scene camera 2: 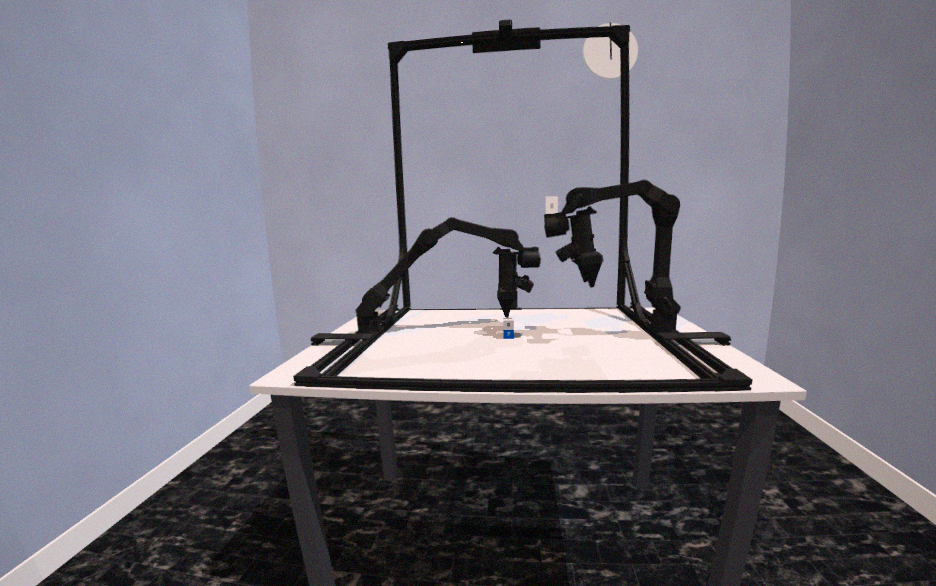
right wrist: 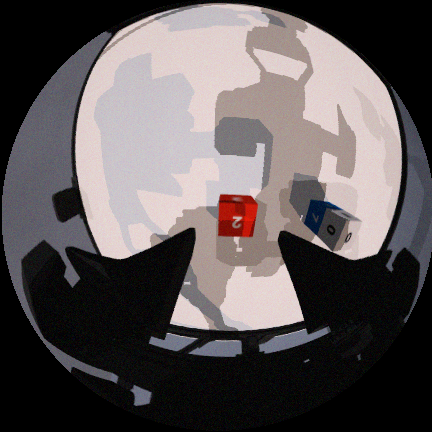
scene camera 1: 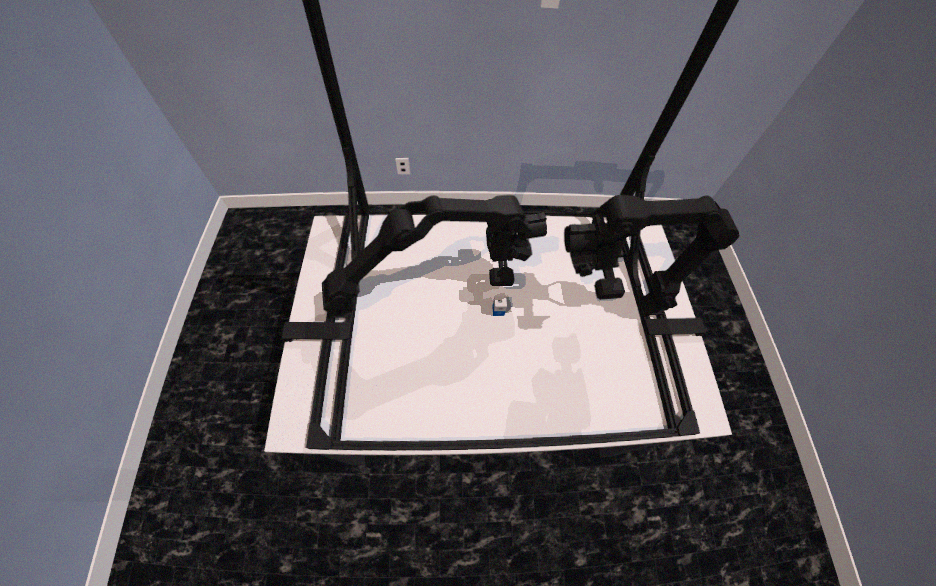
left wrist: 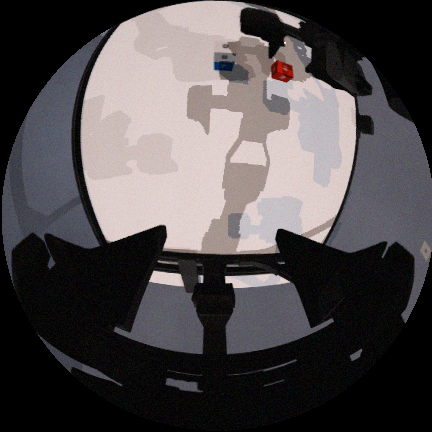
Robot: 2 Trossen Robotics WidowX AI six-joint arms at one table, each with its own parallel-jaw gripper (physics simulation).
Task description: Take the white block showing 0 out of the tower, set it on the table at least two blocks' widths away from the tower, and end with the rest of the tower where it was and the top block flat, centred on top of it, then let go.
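Pixels of known places: left gripper, fingertip midpoint: (scene camera 2: 588,284) (scene camera 1: 596,280) (left wrist: 222,232); right gripper, fingertip midpoint: (scene camera 2: 506,314) (right wrist: 237,234) (left wrist: 288,62); left arm's base, origin of the base link: (scene camera 2: 663,329) (scene camera 1: 651,305) (left wrist: 213,267); right arm's base, origin of the base link: (scene camera 2: 368,330) (right wrist: 249,337) (scene camera 1: 340,307).
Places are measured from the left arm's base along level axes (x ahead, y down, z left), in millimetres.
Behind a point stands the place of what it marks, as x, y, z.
The white block showing 0 (scene camera 1: 500,303) @[469, -38, 10] (scene camera 2: 508,323) @[468, -29, 19] (left wrist: 224,56) @[452, -26, 2] (right wrist: 337,231) @[465, -34, -13] sits on the blue block showing 7 (scene camera 1: 498,312) @[471, -2, 19] (scene camera 2: 508,334) @[468, 5, 19] (left wrist: 223,66) @[452, 6, 2] (right wrist: 317,214) @[463, 0, -13], which stands on the table. The red block showing 2 (left wrist: 282,71) @[458, -10, -99] (right wrist: 237,216) @[466, -10, -103] lies apart from them, on the table as far as I can tell; it does not show in either scene camera. My right gripper (scene camera 1: 501,276) @[474, -25, -104] (scene camera 2: 507,315) @[474, -25, -104] (right wrist: 237,234) @[474, -25, -104] is open and empty, pointing down above the red block. My left gripper (scene camera 1: 609,287) @[230, -141, -1] (scene camera 2: 591,284) @[230, -141, -1] (left wrist: 222,232) @[230, -141, -1] is open and empty, higher up on the right.
The white table (scene camera 1: 428,407) @[663, 19, 275] (scene camera 2: 428,369) @[662, 19, 262] is bordered by a black frame (scene camera 1: 504,439) @[478, -1, 361] (scene camera 2: 518,383) @[445, -1, 379]. The blue and white stack stands close to the red block, on the scene cameras' near side of the right gripper. Arm shadows fall across the table around the blocks.
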